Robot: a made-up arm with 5 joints.
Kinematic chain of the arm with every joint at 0, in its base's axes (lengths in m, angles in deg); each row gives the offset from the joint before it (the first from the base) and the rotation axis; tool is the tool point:
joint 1: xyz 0 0 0.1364 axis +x
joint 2: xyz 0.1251 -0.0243 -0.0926 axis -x
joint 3: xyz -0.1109 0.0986 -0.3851 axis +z
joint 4: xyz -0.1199 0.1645 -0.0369 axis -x
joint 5: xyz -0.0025 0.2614 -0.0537 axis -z
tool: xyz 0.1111 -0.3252 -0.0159
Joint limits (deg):
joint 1: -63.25..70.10
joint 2: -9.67..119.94
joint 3: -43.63..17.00
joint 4: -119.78..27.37
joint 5: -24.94..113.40
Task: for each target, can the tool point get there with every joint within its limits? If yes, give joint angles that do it. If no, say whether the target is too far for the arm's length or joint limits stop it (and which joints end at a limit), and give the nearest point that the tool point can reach.
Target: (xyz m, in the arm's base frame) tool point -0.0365 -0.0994 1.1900
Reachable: no: joint limits stop it (at a limit: joint 1, joint 2, joint 3) | nearest point -0.1153 -0.2651 0.6517 | short by 0.569 m
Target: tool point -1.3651 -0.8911 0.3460
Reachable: no: too far | nearest point -0.5585 -0.7269 0.2987 | short by 0.824 m
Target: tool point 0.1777 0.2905 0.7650
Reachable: no: joint limits stop it (at a limit: joint 1, joint 2, joint 3, joint 5) | nearest point -0.0534 0.4285 0.7319 | short by 0.271 m
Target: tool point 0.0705 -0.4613 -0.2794
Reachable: yes | joints 21.36 102.53 -25.19 -37.23 -0.03
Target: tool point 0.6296 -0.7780 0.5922
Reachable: no: joint limits stop it (at a limit: joint 1, joint 3, joint 5) | nearest point 0.2477 -0.5052 0.4025 | short by 0.506 m
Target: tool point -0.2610 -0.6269 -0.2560
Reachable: yes | joints -43.53 69.02 -24.21 -58.63 80.89
